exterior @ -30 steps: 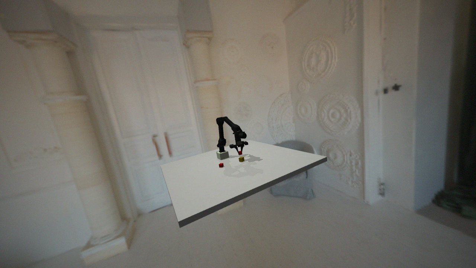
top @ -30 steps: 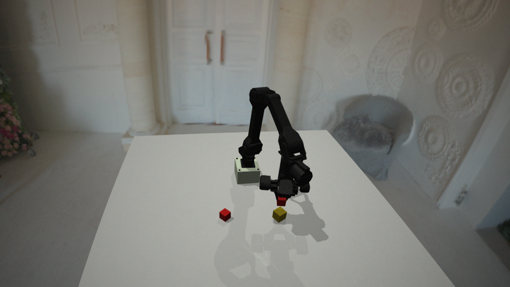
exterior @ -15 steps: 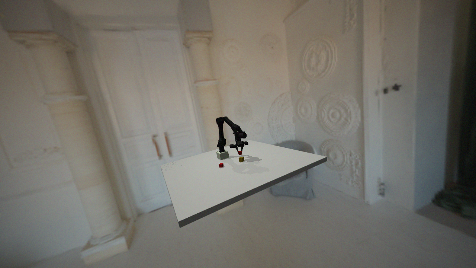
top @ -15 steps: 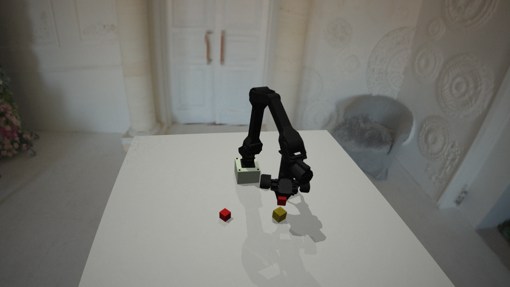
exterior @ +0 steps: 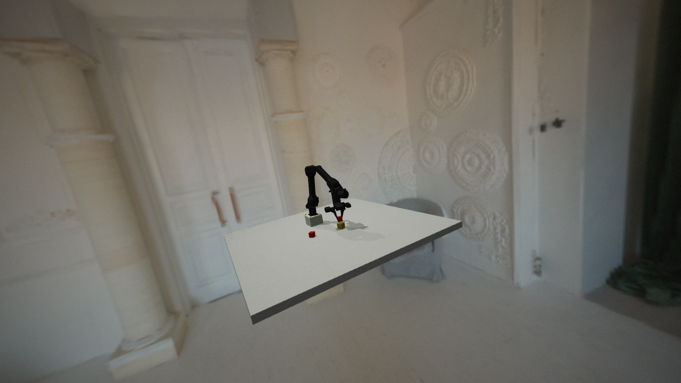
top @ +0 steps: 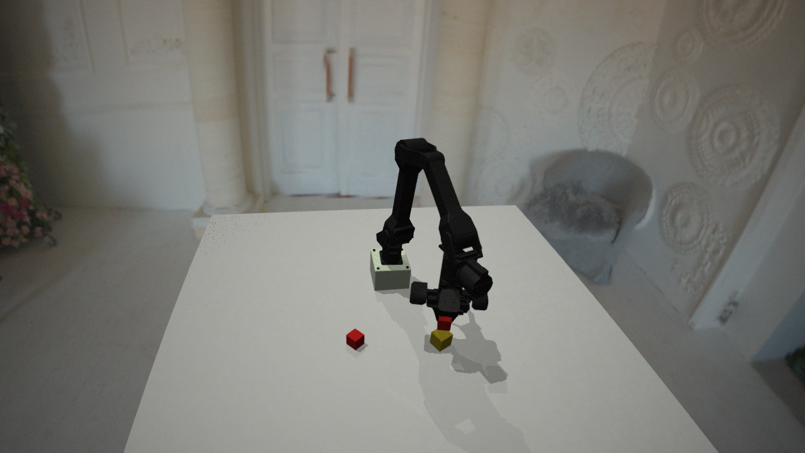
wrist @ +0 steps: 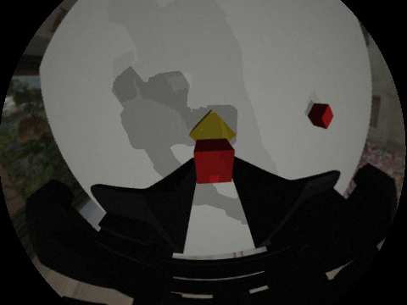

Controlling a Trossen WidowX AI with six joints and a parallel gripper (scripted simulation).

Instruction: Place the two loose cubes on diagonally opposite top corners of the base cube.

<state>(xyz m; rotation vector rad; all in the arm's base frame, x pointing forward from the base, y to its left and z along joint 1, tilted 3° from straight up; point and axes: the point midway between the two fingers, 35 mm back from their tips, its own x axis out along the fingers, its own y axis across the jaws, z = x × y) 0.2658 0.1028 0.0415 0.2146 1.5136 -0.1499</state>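
Now: the yellow cube 50 mm below my gripper tip, 20 mm ahead of it and 10 mm to the right of it. From my gripper tip the other things lie so: red cube (230 mm to the right, 50 mm below).
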